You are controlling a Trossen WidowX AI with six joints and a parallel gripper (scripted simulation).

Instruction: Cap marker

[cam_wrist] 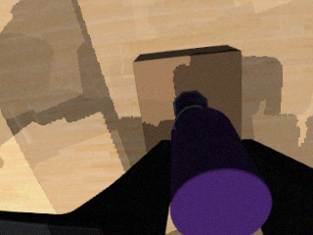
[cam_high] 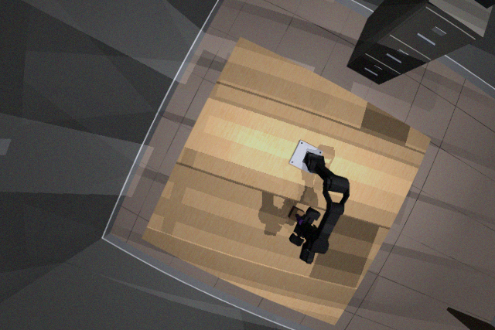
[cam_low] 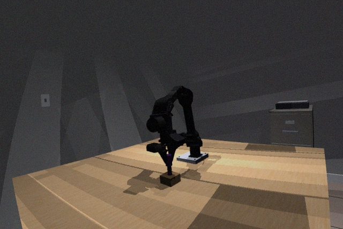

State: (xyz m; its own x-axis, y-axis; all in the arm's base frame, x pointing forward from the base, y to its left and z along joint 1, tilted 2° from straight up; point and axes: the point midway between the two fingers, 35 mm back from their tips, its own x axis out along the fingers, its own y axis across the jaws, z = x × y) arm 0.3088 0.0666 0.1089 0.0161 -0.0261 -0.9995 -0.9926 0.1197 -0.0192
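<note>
Now: the purple cap 10 mm above my gripper tip.
</note>
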